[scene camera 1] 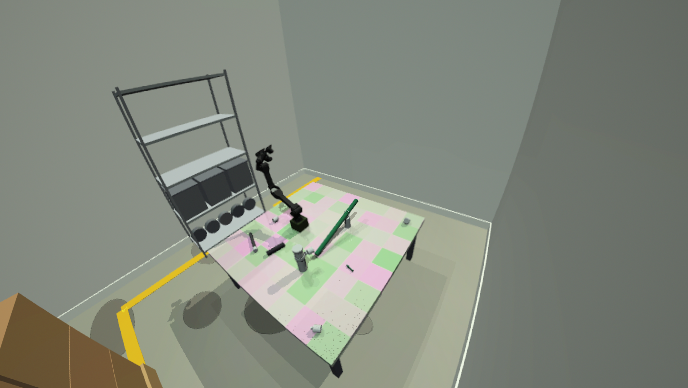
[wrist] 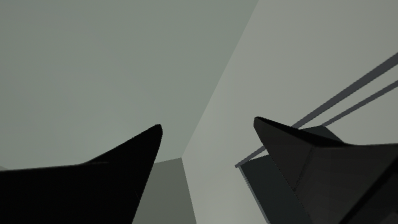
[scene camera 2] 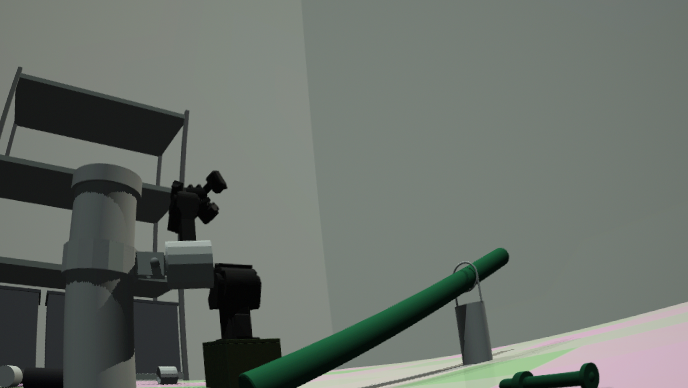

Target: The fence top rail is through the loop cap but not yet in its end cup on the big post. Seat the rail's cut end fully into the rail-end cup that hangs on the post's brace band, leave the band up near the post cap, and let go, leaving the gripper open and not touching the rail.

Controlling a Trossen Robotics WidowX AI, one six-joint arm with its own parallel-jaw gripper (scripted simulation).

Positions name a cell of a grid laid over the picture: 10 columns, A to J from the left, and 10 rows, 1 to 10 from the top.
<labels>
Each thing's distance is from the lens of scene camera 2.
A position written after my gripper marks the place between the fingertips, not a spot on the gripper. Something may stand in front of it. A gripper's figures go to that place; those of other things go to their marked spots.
my gripper (scene camera 2: D6): 1.39 m
small grey post (scene camera 2: G9): 0.65 m
</labels>
